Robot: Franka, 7 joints.
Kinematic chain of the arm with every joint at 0, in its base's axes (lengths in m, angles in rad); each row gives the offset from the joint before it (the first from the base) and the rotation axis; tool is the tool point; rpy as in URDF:
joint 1: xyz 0 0 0.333 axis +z
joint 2: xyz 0 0 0 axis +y
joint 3: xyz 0 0 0.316 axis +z
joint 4: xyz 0.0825 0 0 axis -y
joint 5: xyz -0.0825 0 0.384 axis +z
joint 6: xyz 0 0 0 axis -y
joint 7: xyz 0.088 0 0 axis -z
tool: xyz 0 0 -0.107 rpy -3.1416 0 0
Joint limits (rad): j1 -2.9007..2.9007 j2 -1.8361..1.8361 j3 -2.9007..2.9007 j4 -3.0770..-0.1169 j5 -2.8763..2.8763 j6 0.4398..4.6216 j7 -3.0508..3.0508
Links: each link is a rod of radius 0.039 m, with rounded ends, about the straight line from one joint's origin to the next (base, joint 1, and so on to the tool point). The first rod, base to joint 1, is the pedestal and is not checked.
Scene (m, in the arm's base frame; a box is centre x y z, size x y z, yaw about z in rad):
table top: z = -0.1
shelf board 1: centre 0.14 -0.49 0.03 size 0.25 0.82 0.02 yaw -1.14
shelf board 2: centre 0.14 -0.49 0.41 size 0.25 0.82 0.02 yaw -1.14
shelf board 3: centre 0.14 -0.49 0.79 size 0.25 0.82 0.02 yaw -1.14
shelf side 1: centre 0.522 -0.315 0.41 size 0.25 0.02 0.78 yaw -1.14
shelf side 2: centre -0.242 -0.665 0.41 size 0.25 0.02 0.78 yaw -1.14
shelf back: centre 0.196 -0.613 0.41 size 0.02 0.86 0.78 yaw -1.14
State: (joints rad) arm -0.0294 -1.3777 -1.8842 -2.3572 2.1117 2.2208 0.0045
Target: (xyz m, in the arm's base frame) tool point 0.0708 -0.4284 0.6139
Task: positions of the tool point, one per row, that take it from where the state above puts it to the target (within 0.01 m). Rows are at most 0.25 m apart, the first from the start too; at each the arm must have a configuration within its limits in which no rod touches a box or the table.
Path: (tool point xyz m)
1: -0.2582 -0.4555 0.2511
2: -0.4265 -0.3292 0.2996
3: -0.5308 -0.1413 0.3500
4: -0.5497 0.0755 0.4020
5: -0.4783 0.2825 0.4550
6: -0.5043 0.0561 0.4950
7: -0.4309 -0.1343 0.5352
8: -0.2950 -0.2519 0.5709
9: -0.1421 -0.2850 0.5981
10: -0.0134 -0.2452 0.6139
11: 0.0188 -0.3449 0.6152
12: 0.0708 -0.4284 0.6139

